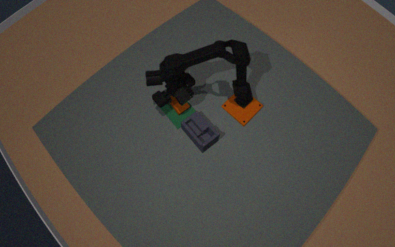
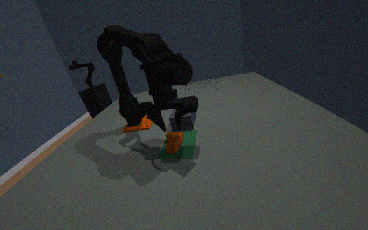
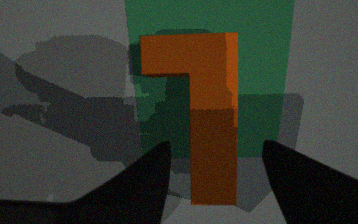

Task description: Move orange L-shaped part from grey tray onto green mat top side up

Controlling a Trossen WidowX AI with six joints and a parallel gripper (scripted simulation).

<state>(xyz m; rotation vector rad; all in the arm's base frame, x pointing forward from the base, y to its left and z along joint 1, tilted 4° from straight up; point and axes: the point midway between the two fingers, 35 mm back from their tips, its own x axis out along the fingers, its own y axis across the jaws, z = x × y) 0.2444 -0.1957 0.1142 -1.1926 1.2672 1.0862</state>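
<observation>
My gripper tip is now 50 mm above the orange L-shaped part, 10 mm to the right of it and 10 mm past it. Round my gripper tip: green mat: 90 mm below, 20 mm to the left.
</observation>
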